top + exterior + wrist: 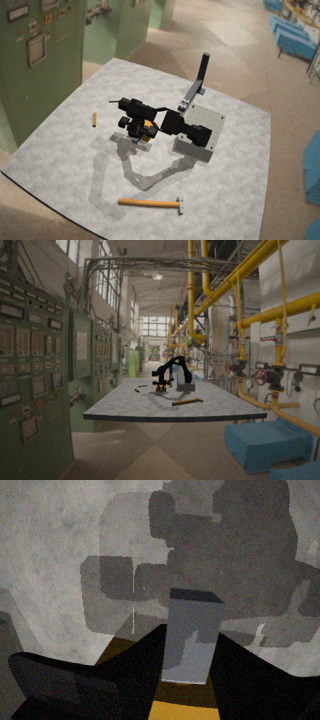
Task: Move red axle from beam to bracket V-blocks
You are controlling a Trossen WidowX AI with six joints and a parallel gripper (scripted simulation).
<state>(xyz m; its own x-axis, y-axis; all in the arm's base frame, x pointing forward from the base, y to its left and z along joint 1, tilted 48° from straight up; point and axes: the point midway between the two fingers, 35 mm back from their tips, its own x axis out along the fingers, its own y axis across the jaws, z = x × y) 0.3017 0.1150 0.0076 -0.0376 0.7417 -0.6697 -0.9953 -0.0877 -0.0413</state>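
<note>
The beam is 80 mm to the right of my gripper tip and 10 mm above it. The rest, counted from my gripper tip: short orange stick: 270 mm ahead, 10 mm to the right, 10 mm below; block: 20 mm to the right, 10 mm above.
</note>
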